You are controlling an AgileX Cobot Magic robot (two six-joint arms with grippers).
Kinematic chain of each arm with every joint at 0, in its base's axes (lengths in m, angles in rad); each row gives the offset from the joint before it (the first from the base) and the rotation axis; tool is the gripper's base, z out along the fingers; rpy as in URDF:
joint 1: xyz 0 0 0.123 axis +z
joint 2: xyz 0 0 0 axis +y
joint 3: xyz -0.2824 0 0.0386 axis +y
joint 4: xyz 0.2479 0 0.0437 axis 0.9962 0 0.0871
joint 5: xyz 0 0 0 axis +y
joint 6: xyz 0.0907 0 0.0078 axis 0.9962 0 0.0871
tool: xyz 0 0 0 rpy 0 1.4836 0
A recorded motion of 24 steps. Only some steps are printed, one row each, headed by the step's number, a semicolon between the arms.
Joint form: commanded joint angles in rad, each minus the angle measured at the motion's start. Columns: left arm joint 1, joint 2, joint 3, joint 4, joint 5, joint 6; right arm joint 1, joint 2, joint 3, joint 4, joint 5, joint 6.
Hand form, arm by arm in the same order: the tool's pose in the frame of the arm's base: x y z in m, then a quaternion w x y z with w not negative. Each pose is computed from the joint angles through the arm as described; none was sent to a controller.
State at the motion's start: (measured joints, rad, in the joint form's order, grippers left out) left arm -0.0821 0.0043 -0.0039 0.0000 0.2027 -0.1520; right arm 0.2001 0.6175 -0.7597 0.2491 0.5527 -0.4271
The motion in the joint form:
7: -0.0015 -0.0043 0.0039 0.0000 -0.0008 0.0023; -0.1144 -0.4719 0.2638 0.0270 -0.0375 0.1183
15: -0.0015 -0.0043 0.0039 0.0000 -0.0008 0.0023; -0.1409 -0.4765 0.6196 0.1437 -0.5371 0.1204
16: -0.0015 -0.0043 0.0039 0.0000 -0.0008 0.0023; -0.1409 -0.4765 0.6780 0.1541 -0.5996 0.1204
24: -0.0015 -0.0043 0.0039 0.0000 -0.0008 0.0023; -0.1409 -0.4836 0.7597 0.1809 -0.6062 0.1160
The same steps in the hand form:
7: 0.0557 -0.0047 0.1948 0.66089 -0.02467 0.74607 -0.07745; 0.0329 0.0151 0.3226 0.68306 -0.10144 0.72116 0.05540
15: 0.0557 -0.0047 0.1948 0.66089 -0.02467 0.74607 -0.07745; 0.0644 0.0044 0.2508 0.72998 0.00696 0.68121 0.05515
16: 0.0557 -0.0047 0.1948 0.66089 -0.02467 0.74607 -0.07745; 0.0667 0.0023 0.2362 0.73002 0.01930 0.68128 0.05051
24: 0.0557 -0.0047 0.1948 0.66089 -0.02467 0.74607 -0.07745; 0.0678 0.0020 0.2092 0.70566 0.02878 0.70584 0.05491

